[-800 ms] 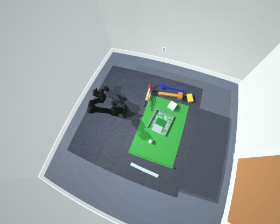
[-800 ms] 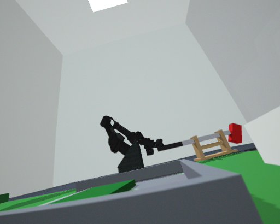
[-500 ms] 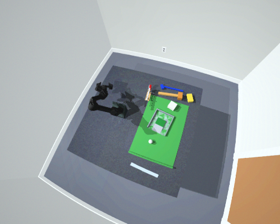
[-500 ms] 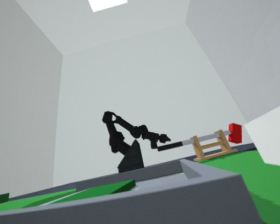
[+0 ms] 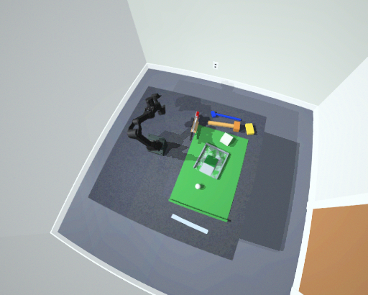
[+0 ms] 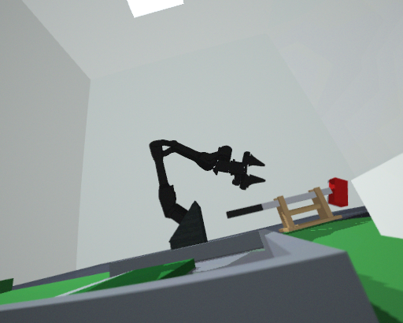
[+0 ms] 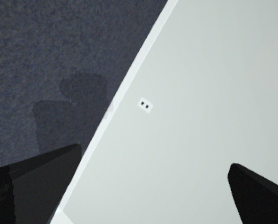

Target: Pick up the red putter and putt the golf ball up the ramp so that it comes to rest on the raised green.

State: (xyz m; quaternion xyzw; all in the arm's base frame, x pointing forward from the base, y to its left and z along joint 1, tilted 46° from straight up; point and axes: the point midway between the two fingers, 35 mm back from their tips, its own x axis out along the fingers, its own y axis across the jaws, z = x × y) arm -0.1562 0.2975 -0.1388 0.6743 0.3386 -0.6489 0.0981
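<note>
Now: the red putter 310 mm ahead of my gripper tip, 20 mm to the right of it and 160 mm below it. From my gripper tip the other things lie so: blue tool (520 mm ahead, 220 mm to the left, 210 mm below); then wooden putter stand (310 mm ahead, 10 mm to the right, 190 mm below); then white cube (630 mm ahead, 10 mm to the right, 200 mm below).
</note>
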